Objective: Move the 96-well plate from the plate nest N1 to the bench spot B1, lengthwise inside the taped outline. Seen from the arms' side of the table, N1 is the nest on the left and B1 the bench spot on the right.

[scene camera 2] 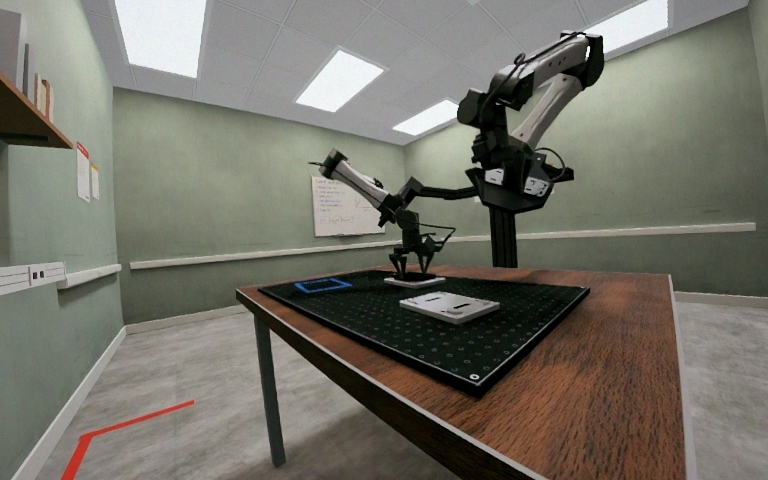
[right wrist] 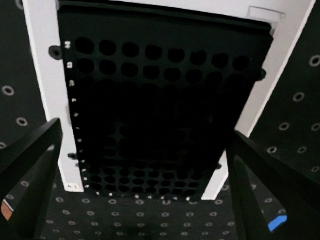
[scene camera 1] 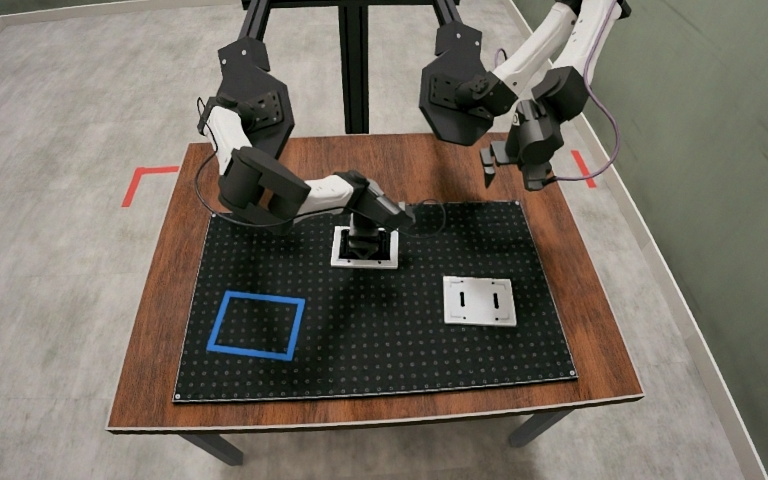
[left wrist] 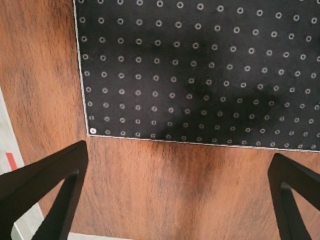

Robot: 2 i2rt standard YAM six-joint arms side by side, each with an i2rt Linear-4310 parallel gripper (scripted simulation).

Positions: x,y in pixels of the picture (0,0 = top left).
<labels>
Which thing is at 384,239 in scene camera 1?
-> A black 96-well plate.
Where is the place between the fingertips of my right gripper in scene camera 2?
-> At 413,276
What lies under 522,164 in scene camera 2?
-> My left gripper.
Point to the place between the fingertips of my left gripper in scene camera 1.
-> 507,185
</labels>
